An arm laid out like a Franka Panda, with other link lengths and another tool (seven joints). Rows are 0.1 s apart.
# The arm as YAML. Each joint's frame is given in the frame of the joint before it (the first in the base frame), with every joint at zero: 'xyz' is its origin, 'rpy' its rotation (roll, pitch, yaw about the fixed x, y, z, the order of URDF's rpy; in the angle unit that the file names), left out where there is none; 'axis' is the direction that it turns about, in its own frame. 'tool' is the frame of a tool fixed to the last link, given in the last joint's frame.
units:
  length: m
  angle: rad
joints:
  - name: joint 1
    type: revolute
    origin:
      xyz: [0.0, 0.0, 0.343]
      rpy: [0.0, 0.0, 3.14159]
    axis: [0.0, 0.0, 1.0]
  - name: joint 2
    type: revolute
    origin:
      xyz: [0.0, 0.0, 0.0]
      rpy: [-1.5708, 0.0, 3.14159]
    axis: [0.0, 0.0, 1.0]
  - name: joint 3
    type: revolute
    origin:
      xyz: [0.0, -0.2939, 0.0]
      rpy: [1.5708, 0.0, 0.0]
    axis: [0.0, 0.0, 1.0]
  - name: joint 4
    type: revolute
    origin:
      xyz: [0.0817, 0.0, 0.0]
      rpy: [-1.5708, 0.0, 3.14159]
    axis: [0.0, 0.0, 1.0]
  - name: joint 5
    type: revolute
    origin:
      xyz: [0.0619, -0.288, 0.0]
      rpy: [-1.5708, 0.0, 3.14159]
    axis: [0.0, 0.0, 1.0]
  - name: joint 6
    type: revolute
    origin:
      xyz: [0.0, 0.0, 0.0]
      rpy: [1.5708, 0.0, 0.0]
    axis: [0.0, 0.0, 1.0]
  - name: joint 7
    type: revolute
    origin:
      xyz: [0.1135, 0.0, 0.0]
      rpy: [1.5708, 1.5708, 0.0]
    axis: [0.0, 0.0, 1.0]
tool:
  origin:
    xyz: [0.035, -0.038, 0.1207]
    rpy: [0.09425, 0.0, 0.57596]
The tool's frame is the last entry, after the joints.
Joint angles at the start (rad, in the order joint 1, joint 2, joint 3, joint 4, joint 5, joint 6, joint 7):
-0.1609 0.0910 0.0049 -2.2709 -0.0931 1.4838 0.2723
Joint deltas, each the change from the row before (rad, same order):
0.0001 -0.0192 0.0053 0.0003 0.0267 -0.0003 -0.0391
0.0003 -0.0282 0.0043 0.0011 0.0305 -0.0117 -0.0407
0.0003 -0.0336 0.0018 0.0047 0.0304 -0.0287 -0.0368
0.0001 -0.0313 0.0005 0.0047 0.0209 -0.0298 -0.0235
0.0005 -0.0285 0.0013 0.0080 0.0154 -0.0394 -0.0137
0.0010 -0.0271 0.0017 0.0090 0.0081 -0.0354 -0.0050
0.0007 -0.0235 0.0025 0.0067 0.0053 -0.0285 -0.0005
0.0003 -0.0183 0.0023 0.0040 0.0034 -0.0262 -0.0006
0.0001 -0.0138 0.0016 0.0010 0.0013 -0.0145 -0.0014
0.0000 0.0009 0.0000 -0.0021 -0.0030 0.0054 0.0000
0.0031 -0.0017 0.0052 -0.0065 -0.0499 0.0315 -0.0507
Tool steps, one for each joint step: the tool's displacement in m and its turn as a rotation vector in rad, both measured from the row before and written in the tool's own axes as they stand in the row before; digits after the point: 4 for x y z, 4 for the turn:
-0.0024 -0.0074 -0.0047 0.0037 0.0255 -0.0462
-0.0046 -0.0101 -0.0057 0.0066 0.0272 -0.0478
-0.0068 -0.0121 -0.0063 0.0123 0.0234 -0.0429
-0.0065 -0.0110 -0.0051 0.0084 0.0164 -0.0283
-0.0063 -0.0113 -0.0044 0.0108 0.0066 -0.0187
-0.0057 -0.0105 -0.0041 0.0029 0.0035 -0.0097
-0.0046 -0.0090 -0.0030 0.0001 0.0021 -0.0048
-0.0040 -0.0073 -0.0014 0.0035 -0.0024 -0.0035
-0.0029 -0.0048 -0.0007 -0.0005 -0.0006 -0.0031
0.0003 0.0011 0.0004 -0.0036 -0.0006 0.0011
-0.0037 0.0056 0.0009 -0.0544 -0.0305 -0.0392

